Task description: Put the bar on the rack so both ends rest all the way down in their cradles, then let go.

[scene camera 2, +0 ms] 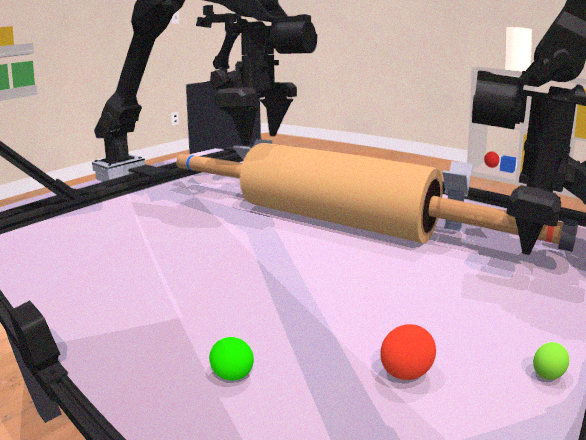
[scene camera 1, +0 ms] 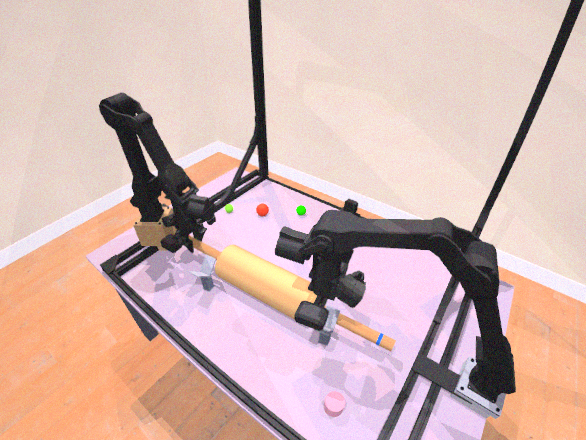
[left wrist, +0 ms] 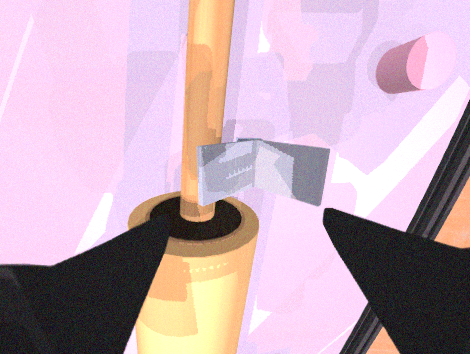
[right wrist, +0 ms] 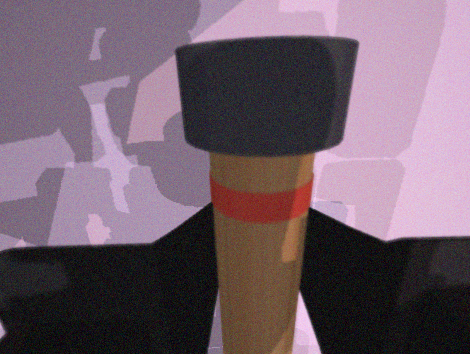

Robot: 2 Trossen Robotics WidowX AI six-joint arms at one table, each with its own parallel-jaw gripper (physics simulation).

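Places are measured from the left arm's base along level axes (x ahead, y left, z up), in centimetres.
Where they show: left gripper, fingertip midpoint: (scene camera 2: 260,140) (left wrist: 247,218); right gripper, fingertip midpoint: (scene camera 2: 527,250) (scene camera 1: 195,249) (right wrist: 251,205); left arm's base at its link origin: (scene camera 2: 117,159) (scene camera 1: 484,384); right arm's base at its link origin: (scene camera 1: 152,215).
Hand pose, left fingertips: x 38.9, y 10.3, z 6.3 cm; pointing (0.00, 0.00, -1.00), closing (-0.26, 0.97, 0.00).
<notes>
Each offset is from my left fingertips to the top centre of the thing. "pt": to the spot under its first point.
The wooden bar (scene camera 1: 362,331) (scene camera 2: 470,212) (left wrist: 205,100) (right wrist: 260,280) carries a thick tan roll (scene camera 1: 265,280) (scene camera 2: 340,190) (left wrist: 200,295). In the left wrist view the bar runs beside the left wing of one V-shaped cradle {dx -2.3, dy +0.4, dz -0.7 cm} (left wrist: 272,167) (scene camera 1: 328,322), not in its V. The other cradle {dx +34.6, dy +6.7, dz -0.7 cm} (scene camera 1: 206,270) (scene camera 2: 457,180) stands behind the bar in scene camera 2; whether they touch is unclear. My right gripper (scene camera 2: 531,230) (right wrist: 251,205) is shut on the bar by its red band and dark end cap {pt dx +53.5, dy +2.9, dz -3.1 cm} (right wrist: 265,95) (scene camera 2: 567,236). My left gripper (scene camera 2: 259,139) (left wrist: 247,218) is open above the roll's blue-banded side.
A pink cylinder {dx -13.4, dy +12.8, dz -6.8 cm} (scene camera 1: 335,404) (left wrist: 415,65) stands near the blue-banded end. A red ball {dx +45.6, dy -27.3, dz -5.7 cm} (scene camera 1: 262,210) (scene camera 2: 408,352), a green ball {dx +34.5, dy -36.9, dz -6.7 cm} (scene camera 1: 301,210) (scene camera 2: 231,358) and a lime ball {dx +56.9, dy -20.4, dz -7.1 cm} (scene camera 1: 229,208) (scene camera 2: 551,361) lie on the other side of the roll. Black rails edge the table.
</notes>
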